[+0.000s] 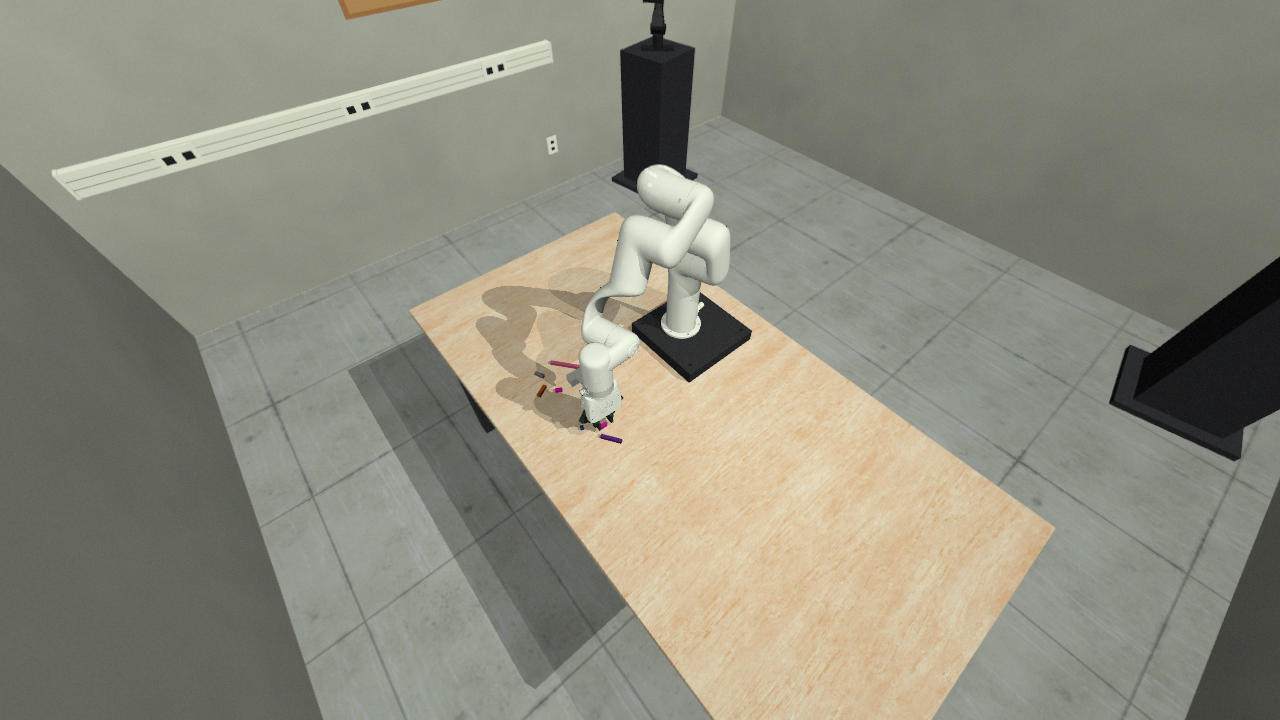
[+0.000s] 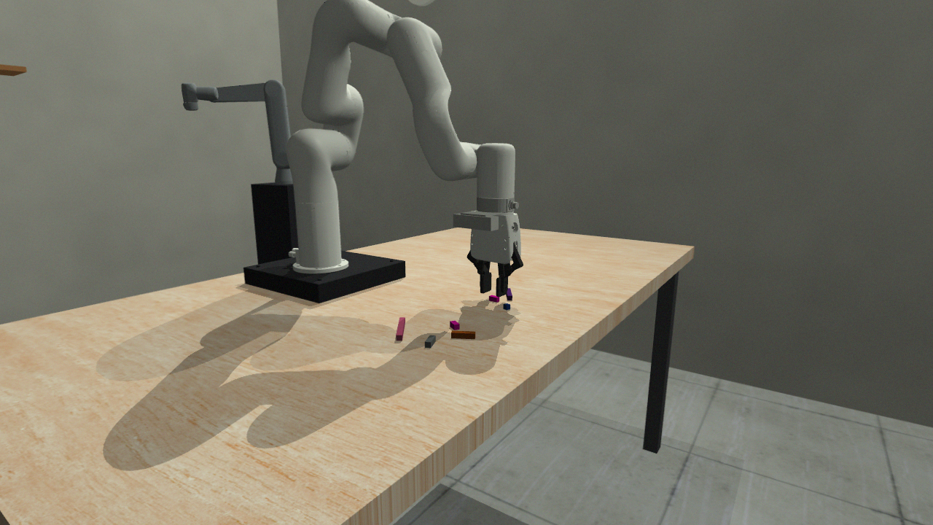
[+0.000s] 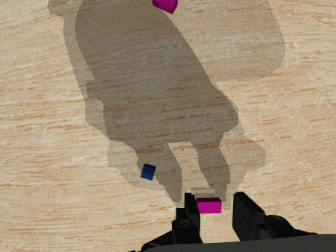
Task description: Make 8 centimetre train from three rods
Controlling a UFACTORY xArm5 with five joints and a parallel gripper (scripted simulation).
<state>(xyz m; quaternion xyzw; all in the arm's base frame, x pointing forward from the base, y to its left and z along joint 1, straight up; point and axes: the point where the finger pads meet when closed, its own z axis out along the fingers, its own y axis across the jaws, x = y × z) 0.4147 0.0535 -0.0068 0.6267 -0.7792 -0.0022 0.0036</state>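
My hand is 5 cm to the right of the purple rod, 3 cm above it and 2 cm short of it. From my hand the other things lie so: orange rod (22 cm to the right, 3 cm below, 3 cm ahead); then pink rod (24 cm to the right, 8 cm behind, 3 cm below); then blue rod (4 cm to the right, 4 cm ahead, 3 cm below).
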